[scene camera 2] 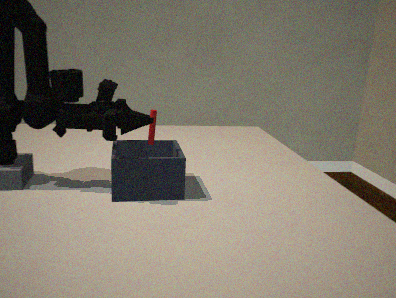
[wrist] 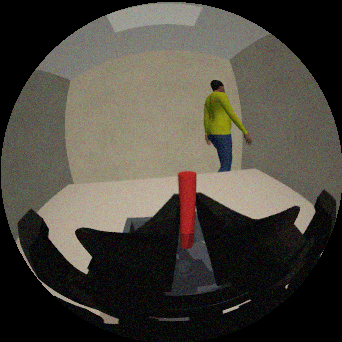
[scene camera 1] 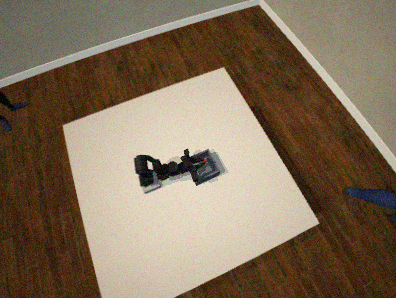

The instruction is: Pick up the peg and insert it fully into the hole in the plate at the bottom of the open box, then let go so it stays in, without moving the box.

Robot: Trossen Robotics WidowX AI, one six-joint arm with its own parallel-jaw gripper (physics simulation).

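Seen in the pictures: gripper, fingertip midpoint: (scene camera 2: 153, 119) (wrist: 186, 197) (scene camera 1: 205, 160); arm's base, link origin: (scene camera 1: 147, 180).
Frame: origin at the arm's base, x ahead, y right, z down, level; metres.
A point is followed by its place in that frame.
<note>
The red peg (scene camera 1: 205, 160) {x 0.342, y 0.120, z -0.136 m} (scene camera 2: 152, 127) {x 0.340, y 0.122, z -0.099 m} (wrist: 187, 207) {x 0.335, y 0.114, z -0.112 m} is held near its upper part, close to upright with a slight tilt in the scene camera 2 view. My gripper (scene camera 1: 203, 161) {x 0.343, y 0.117, z -0.116 m} (scene camera 2: 151, 120) {x 0.343, y 0.117, z -0.116 m} (wrist: 186, 197) {x 0.343, y 0.117, z -0.116 m} is shut on the peg, above the box. The dark grey open box (scene camera 1: 219, 172) {x 0.397, y 0.198, z -0.015 m} (scene camera 2: 148, 180) {x 0.319, y 0.189, z 0.004 m} (wrist: 137, 223) {x 0.407, y 0.059, z -0.040 m} stands on the table. In the scene camera 2 view the peg's lower end reaches about the box's rim. In the wrist view the box's floor shows between the fingers below the peg, with a faint round mark that may be the hole (wrist: 185, 266) {x 0.337, y 0.116, z 0.010 m}.
The box's walls rise around the space below the peg. The pale table top (scene camera 1: 240, 215) {x 0.367, y 0.474, z 0.052 m} (scene camera 2: 280, 240) {x 0.520, y 0.417, z 0.052 m} (wrist: 240, 192) {x 0.542, y 0.417, z 0.052 m} bears the box and the arm's base (scene camera 1: 152, 188) {x 0.004, y 0.060, z 0.005 m} (scene camera 2: 17, 171) {x 0.045, y 0.069, z 0.008 m}. A person in a yellow top (wrist: 218, 115) stands beyond the table; a blue leg (scene camera 1: 372, 196) shows at the right.
</note>
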